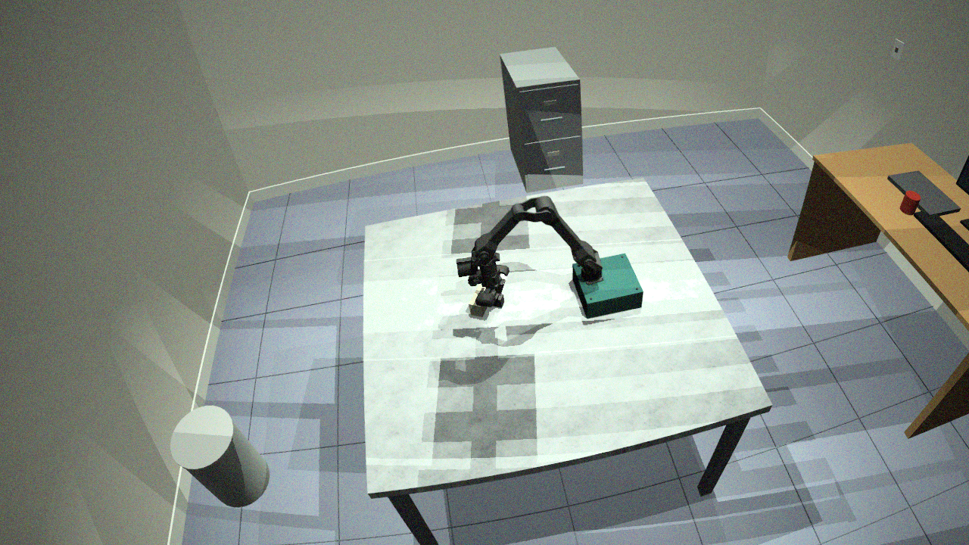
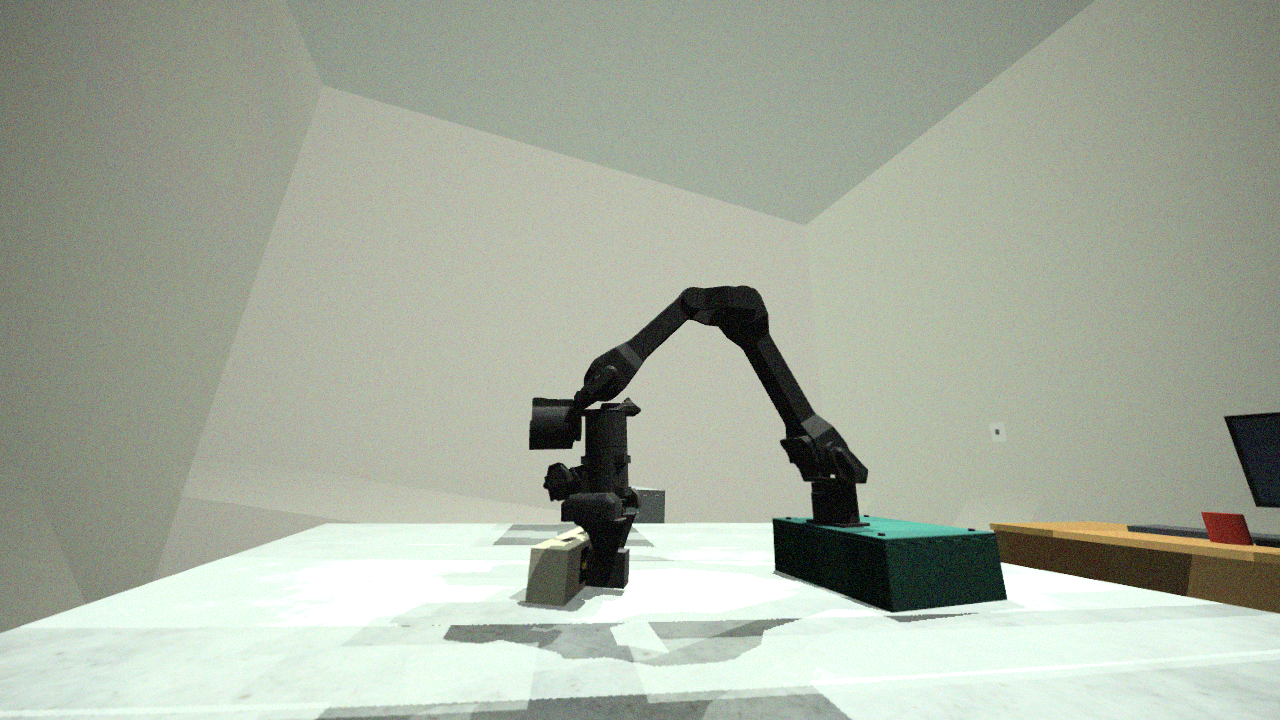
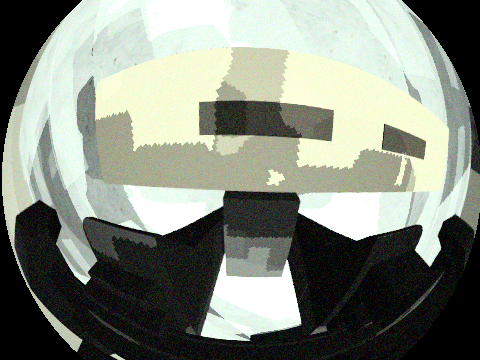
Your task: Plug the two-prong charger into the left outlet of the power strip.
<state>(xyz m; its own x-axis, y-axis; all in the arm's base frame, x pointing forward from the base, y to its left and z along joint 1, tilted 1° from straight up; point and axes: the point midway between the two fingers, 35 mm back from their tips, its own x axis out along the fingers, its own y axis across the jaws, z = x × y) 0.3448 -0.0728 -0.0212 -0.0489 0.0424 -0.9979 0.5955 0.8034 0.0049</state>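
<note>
Right now my gripper tip is 1 cm short of the charger, 1 cm to the left of it and 1 cm below it.
</note>
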